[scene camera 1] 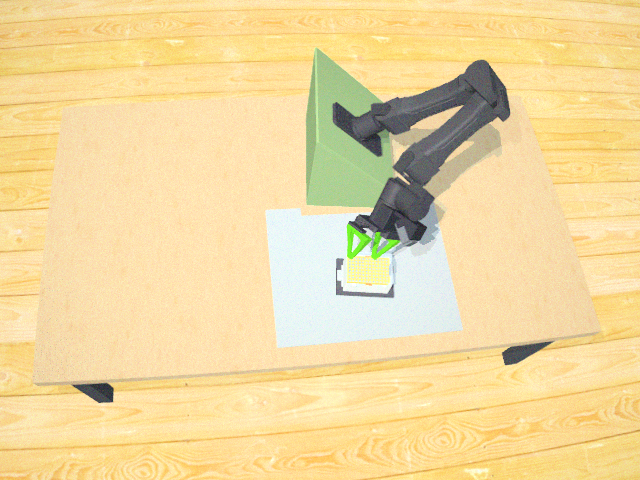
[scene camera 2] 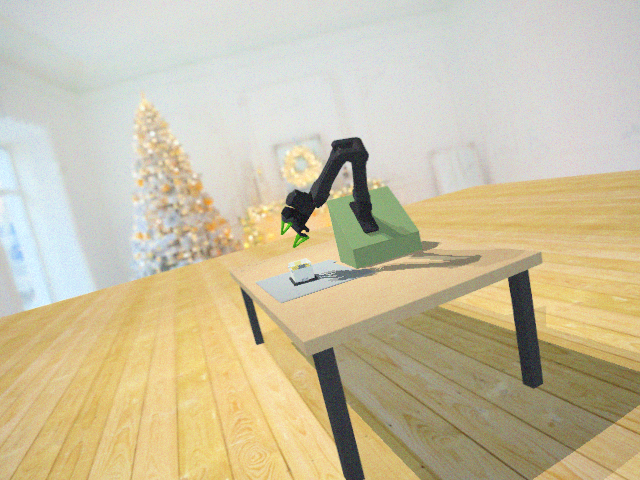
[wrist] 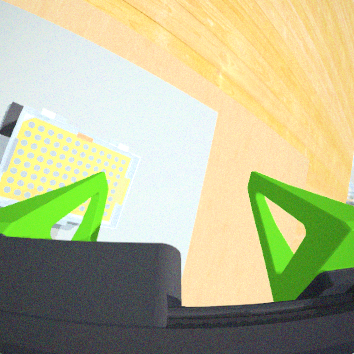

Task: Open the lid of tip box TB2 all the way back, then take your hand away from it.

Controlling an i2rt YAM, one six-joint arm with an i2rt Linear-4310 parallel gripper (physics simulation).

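Where they show: gripper, fingertip midpoint: (scene camera 1: 361,258) (scene camera 2: 287,241) (wrist: 177,179); arm's base, origin of the base link: (scene camera 1: 356,131) (scene camera 2: 363,216).
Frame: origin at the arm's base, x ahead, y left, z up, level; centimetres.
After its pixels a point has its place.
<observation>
A tip box (scene camera 1: 368,271) {z -11.7, x 35.9, y 3.9 cm} (scene camera 2: 302,271) {z -14.7, x 35.1, y 10.2 cm} (wrist: 65,162) {z -11.7, x 35.6, y 5.4 cm} with a white body and a yellow, many-holed rack stands upright on a dark base (scene camera 1: 361,295) {z -18.7, x 39.8, y 3.1 cm} (wrist: 11,119) {z -18.7, x 38.1, y 11.3 cm}. No label is readable. A clear cover appears to lie over the yellow rack, with pale edges around it; its exact angle is hard to tell. My gripper (scene camera 1: 362,257) {z -1.9, x 36.8, y 0.3 cm} (scene camera 2: 288,240) {z -1.9, x 36.8, y 0.3 cm} (wrist: 177,179) {z -1.9, x 36.8, y 0.3 cm} is open, with nothing between its green fingers. It hangs well above the mat, apart from the box. In the wrist view the left finger overlaps the box's near side and hides part of it.
A pale mat (scene camera 1: 305,310) {z -19.5, x 44.3, y -11.7 cm} (scene camera 2: 279,291) {z -19.4, x 46.8, y 13.8 cm} (wrist: 165,130) {z -19.4, x 45.5, y -8.4 cm} lies under the box on the wooden table (scene camera 1: 155,232) {z -19.7, x 23.4, y -53.6 cm} (scene camera 2: 361,304) {z -19.7, x 26.9, y 58.9 cm}. The green wedge-shaped stand (scene camera 1: 336,175) {z -3.6, x 12.4, y -5.2 cm} (scene camera 2: 379,253) {z -16.0, x 0.5, y 11.8 cm} carries the arm behind the mat. The table's front edge lies beyond the mat.
</observation>
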